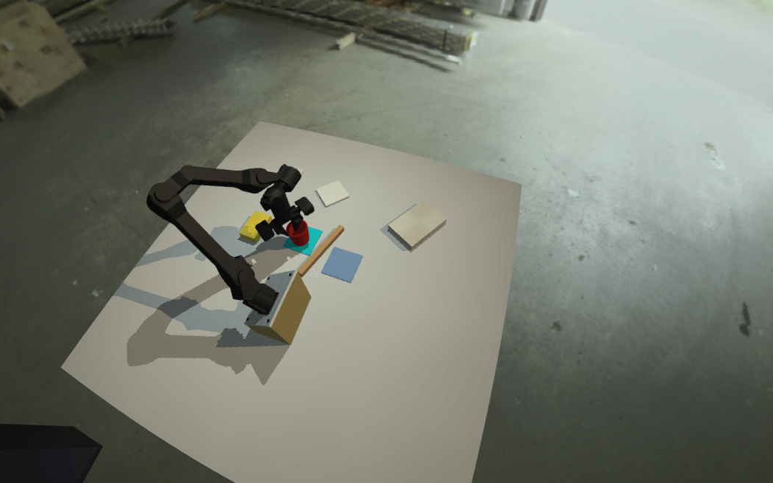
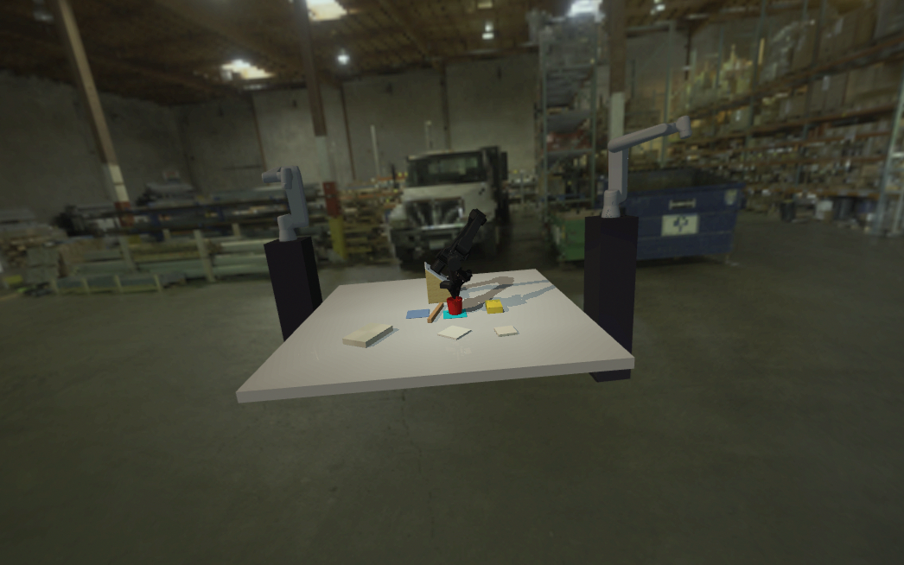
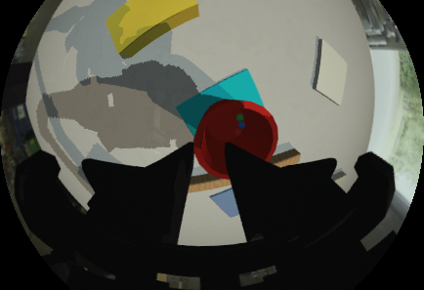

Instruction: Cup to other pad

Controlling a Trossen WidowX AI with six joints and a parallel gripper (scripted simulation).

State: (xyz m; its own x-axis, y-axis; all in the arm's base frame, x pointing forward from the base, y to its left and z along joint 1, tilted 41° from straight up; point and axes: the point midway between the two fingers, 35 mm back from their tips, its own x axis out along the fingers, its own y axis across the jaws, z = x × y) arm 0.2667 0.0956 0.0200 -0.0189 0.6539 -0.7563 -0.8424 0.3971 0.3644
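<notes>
My gripper tip is 3 cm above the red cup, 2 cm short of it and 1 cm to the left of it. Round my gripper tip: blue marble 5 cm below, 4 cm ahead, 2 cm to the right; then cyan pad 8 cm below, 3 cm ahead, 1 cm to the right; then wooden bar 10 cm to the right, 7 cm below.
</notes>
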